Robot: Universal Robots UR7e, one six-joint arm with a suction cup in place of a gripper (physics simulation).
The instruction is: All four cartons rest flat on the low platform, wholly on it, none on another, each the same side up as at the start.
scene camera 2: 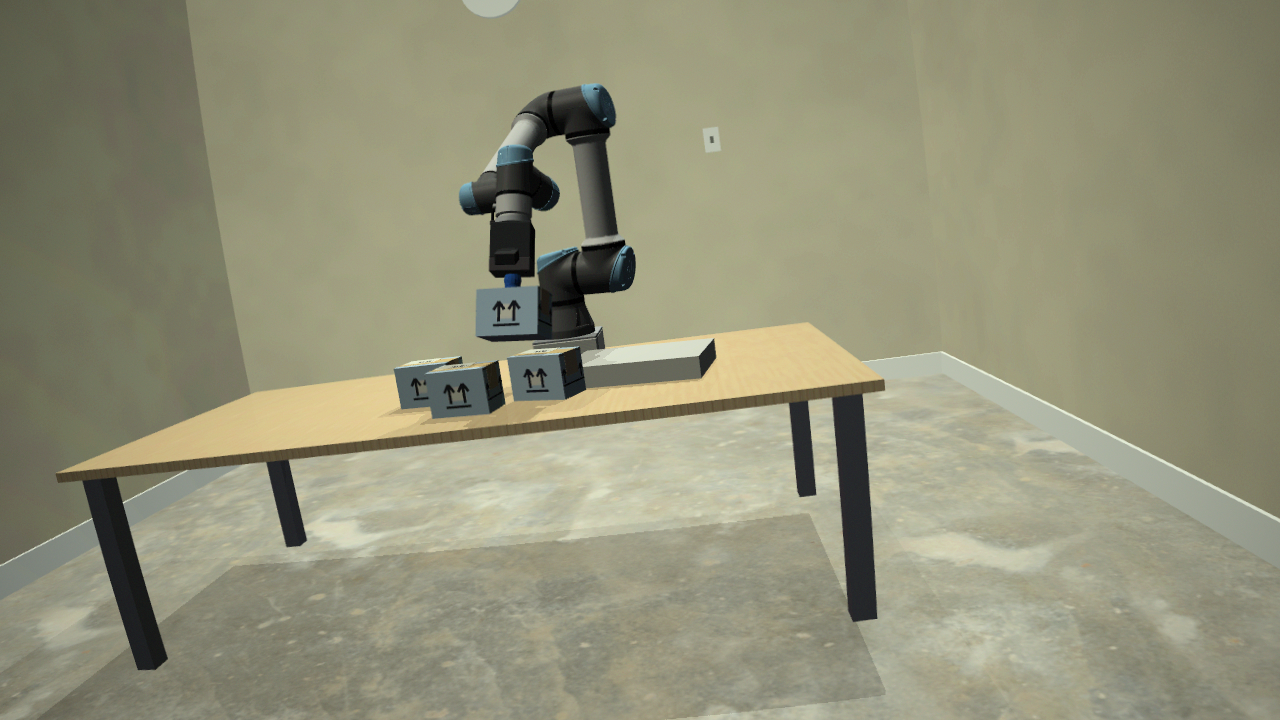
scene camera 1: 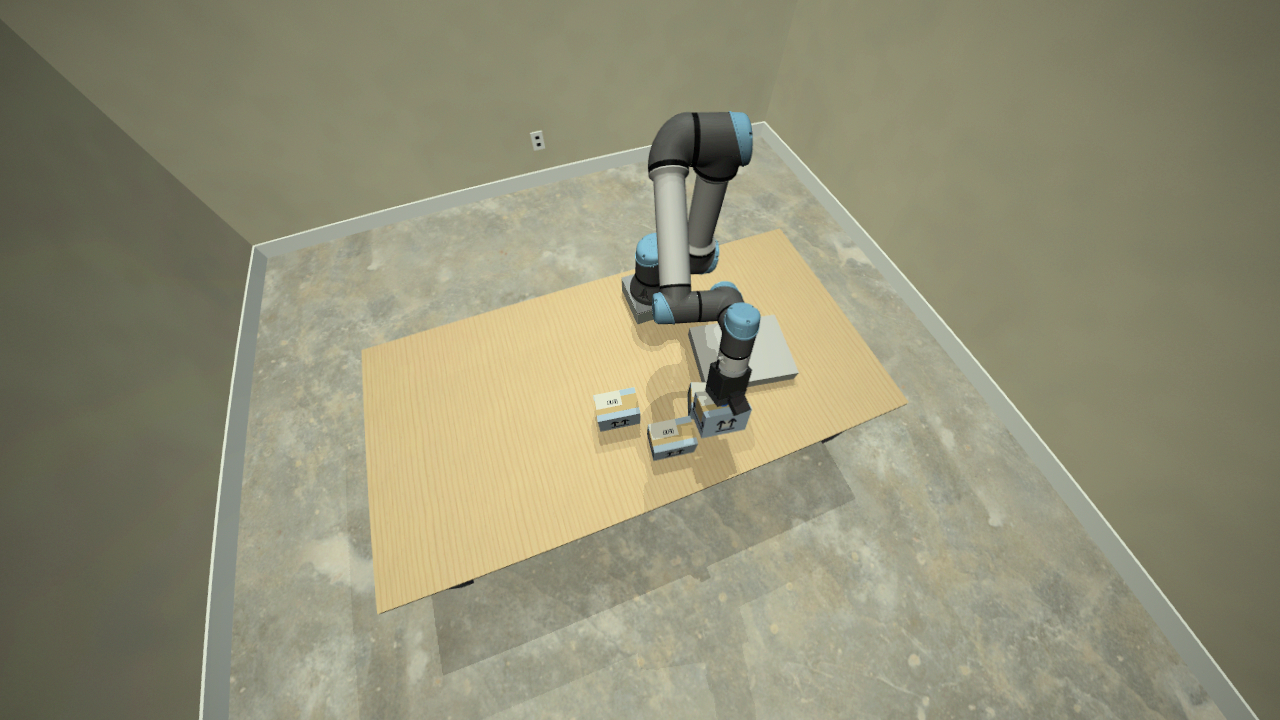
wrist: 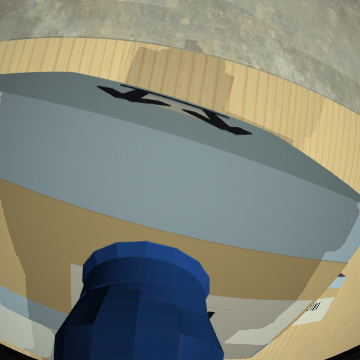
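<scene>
In the wrist view I see my suction cup (wrist: 104, 314). Scene camera 2 gives me a low grey platform (scene camera 2: 683, 360), and in scene camera 1 I find the platform (scene camera 1: 771, 361) as well.
</scene>
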